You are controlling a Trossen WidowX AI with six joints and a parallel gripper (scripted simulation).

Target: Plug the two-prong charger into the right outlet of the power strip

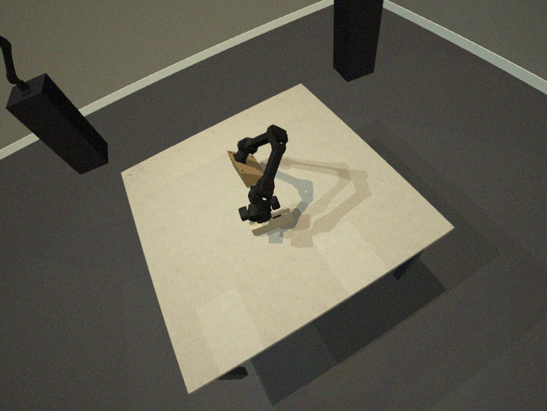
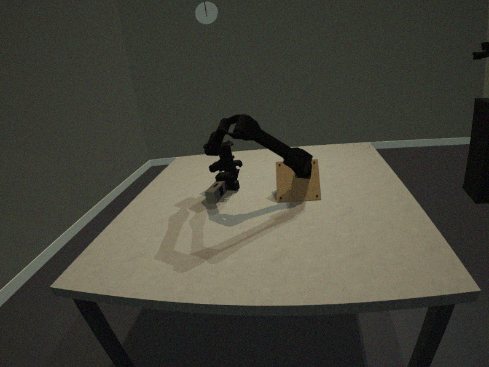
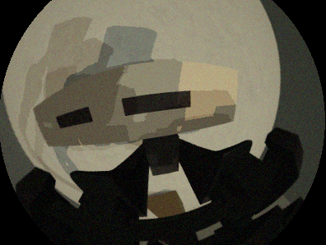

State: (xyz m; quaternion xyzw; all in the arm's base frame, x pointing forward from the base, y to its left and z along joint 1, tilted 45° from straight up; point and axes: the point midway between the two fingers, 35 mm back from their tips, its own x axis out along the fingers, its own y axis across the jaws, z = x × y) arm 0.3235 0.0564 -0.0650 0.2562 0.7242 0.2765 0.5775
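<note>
My gripper tip is 2 cm short of the black two-prong charger and 1 cm below it.
</note>
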